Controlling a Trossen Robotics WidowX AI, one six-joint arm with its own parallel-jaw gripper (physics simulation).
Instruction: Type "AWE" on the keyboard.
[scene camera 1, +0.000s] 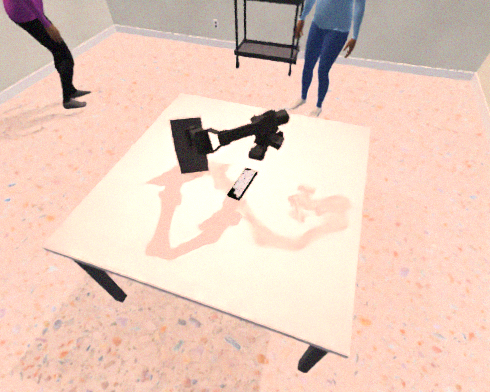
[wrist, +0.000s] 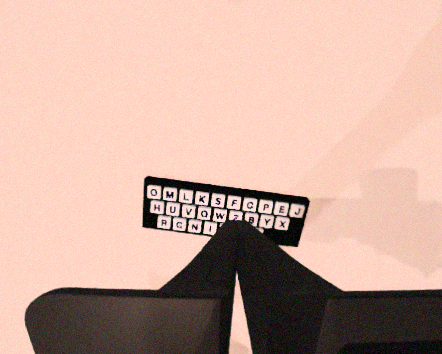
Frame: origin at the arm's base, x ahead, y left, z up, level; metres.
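Seen in the pictures: gripper, fingertip midpoint: (wrist: 235, 229).
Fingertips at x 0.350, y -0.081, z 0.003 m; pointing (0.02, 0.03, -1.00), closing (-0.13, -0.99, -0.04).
Observation:
Offsets run from my fingertips to a thing's top centre. Level surfaces: height alone.
The small black keyboard with white keys {dx -0.096, dy +0.018, dz -0.204 m} (scene camera 1: 243, 184) (wrist: 209, 207) lies flat on the table. In the wrist view its top row reads O to J, with the E key {dx -0.093, dy -0.055, dz -0.204 m} (wrist: 281, 209) near the right end. The W key {dx -0.094, dy +0.023, dz -0.204 m} (wrist: 219, 216) is in the middle row, left of the Z key {dx -0.099, dy +0.004, dz -0.204 m} (wrist: 235, 218). R, C, N and I show in the bottom row; the keys right of I are mostly hidden behind the fingertips, and no A shows. My gripper (scene camera 1: 257, 154) (wrist: 235, 229) is shut and empty. It appears above the keyboard, its tips overlapping the bottom row in the wrist view.
The pale table {dz -0.221 m} (scene camera 1: 300, 280) carries the dark arm base plate (scene camera 1: 182, 150) at the back left. Arm shadows fall across the table. A black shelf cart (scene camera 1: 265, 53) stands behind it, with a person in blue (scene camera 1: 325, 50) beside the cart and another person (scene camera 1: 60, 55) at the left.

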